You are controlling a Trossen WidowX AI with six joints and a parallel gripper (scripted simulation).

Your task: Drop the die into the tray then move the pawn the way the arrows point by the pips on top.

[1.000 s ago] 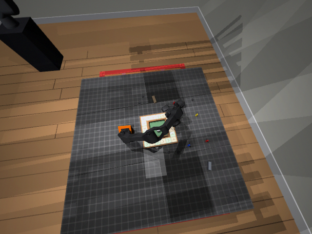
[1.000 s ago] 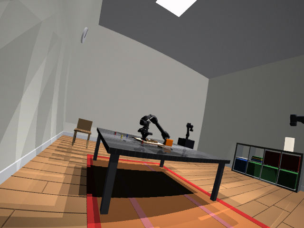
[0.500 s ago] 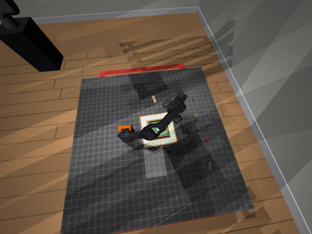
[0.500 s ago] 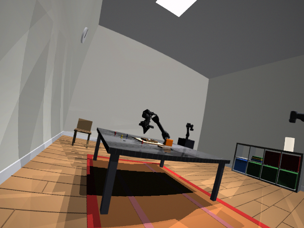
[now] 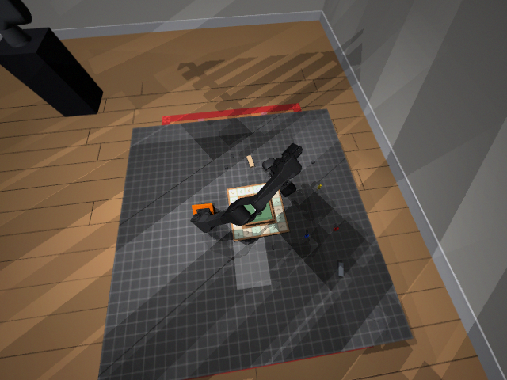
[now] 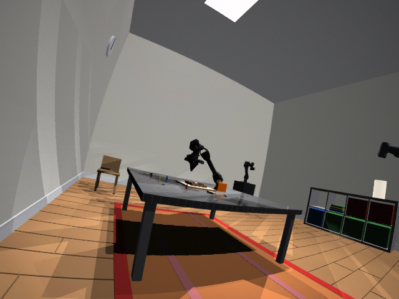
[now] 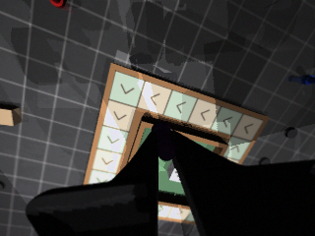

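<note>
Right now my gripper tip is 11 cm past the green dice tray, 8 cm to the left of it and 13 cm above it. From my gripper tip the other things lie so: white die 11 cm behind, 9 cm to the right, 12 cm below; then purple pawn 1 cm above; then wooden block 11 cm behind, 22 cm to the left, 13 cm below.
</note>
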